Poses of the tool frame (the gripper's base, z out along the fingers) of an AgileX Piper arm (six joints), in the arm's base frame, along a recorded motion.
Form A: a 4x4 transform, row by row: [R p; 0 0 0 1], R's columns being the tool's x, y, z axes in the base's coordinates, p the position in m. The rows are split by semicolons.
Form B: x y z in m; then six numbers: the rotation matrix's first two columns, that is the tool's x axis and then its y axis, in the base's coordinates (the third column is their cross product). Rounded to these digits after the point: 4 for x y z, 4 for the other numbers.
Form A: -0.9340 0.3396 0.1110 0.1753; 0.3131 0.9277 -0.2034 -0.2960; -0.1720 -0.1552 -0.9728 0.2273; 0 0 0 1
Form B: 0.1753 -0.2960 0.2273 -0.9340 0.3131 -0.1720 0.3396 0.9277 -0.1552
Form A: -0.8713 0.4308 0.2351 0.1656; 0.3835 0.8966 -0.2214 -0.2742; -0.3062 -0.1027 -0.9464 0.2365; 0 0 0 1
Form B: 0.1656 -0.2742 0.2365 -0.8713 0.3835 -0.3062 0.4308 0.8966 -0.1027
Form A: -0.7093 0.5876 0.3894 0.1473; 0.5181 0.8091 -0.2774 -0.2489; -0.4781 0.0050 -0.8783 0.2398; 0 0 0 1
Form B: 0.1473 -0.2489 0.2398 -0.7093 0.5181 -0.4781 0.5876 0.8091 0.0050
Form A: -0.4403 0.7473 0.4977 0.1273; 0.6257 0.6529 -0.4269 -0.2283; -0.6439 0.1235 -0.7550 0.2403; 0 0 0 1
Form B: 0.1273 -0.2283 0.2403 -0.4403 0.6257 -0.6439 0.7473 0.6529 0.1235
